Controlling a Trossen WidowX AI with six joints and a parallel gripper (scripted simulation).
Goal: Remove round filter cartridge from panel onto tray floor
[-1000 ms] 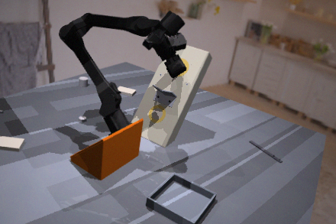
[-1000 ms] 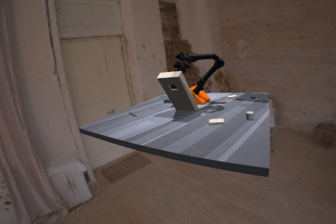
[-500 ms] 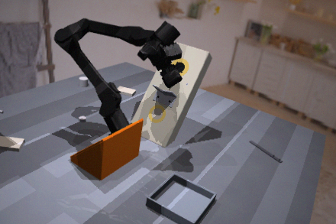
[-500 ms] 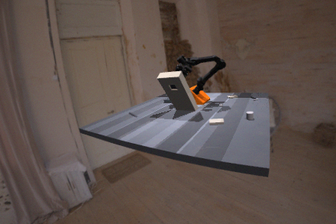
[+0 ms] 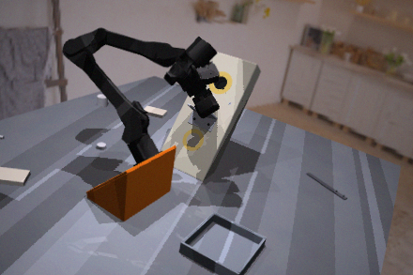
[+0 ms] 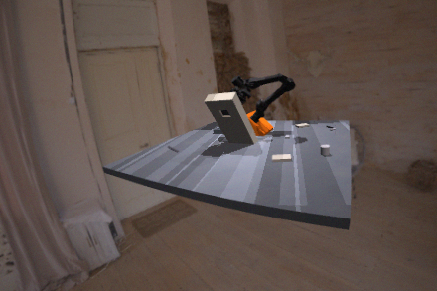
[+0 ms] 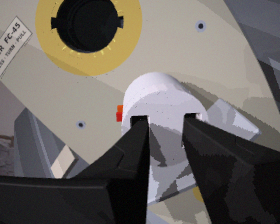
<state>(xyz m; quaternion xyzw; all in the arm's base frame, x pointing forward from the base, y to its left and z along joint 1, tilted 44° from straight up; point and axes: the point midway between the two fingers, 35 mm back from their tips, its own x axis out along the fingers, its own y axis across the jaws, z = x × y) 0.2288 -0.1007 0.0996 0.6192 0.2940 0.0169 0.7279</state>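
Right now the white round filter cartridge is 1 cm ahead of my gripper tip and 1 cm below it. From my gripper tip the other things lie so: shallow grey tray (31 cm behind, 28 cm to the right, 21 cm below); beige service panel (5 cm ahead, 5 cm below).
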